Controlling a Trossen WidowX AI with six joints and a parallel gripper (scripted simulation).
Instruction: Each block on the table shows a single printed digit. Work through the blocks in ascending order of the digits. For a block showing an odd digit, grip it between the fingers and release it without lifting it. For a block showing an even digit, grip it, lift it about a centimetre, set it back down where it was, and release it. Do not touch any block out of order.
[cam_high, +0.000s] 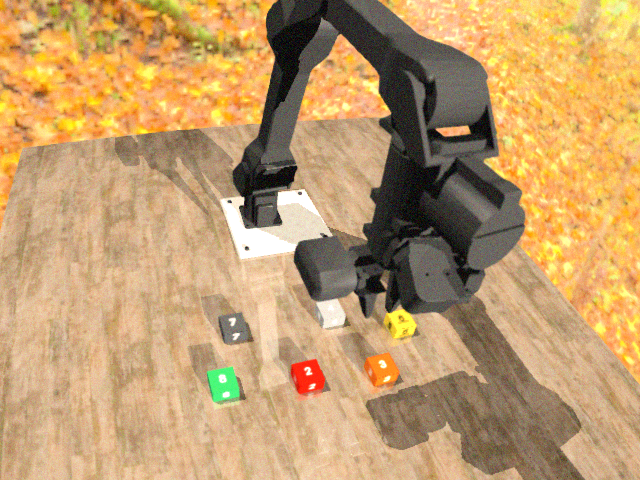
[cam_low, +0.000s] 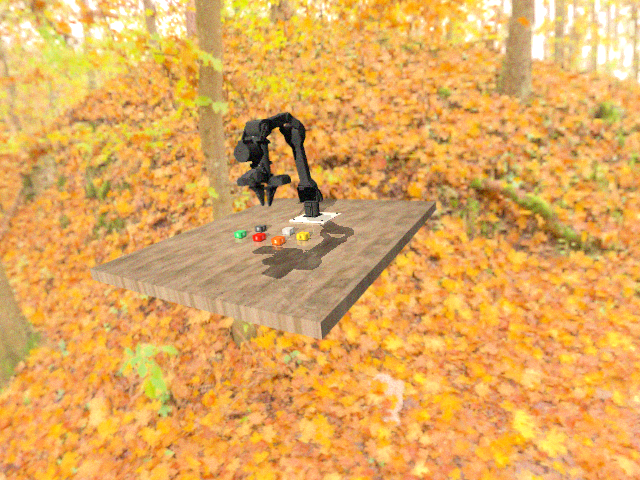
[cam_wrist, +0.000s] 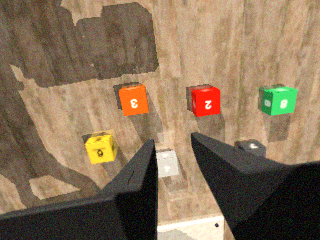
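My gripper tip is 30 mm to the right of the orange block and 120 mm above it. Round my gripper tip: red block (10 mm behind, 60 mm to the right, 120 mm below); then yellow block (70 mm behind, 90 mm to the left, 120 mm below); then green block (20 mm behind, 170 mm to the right, 120 mm below).
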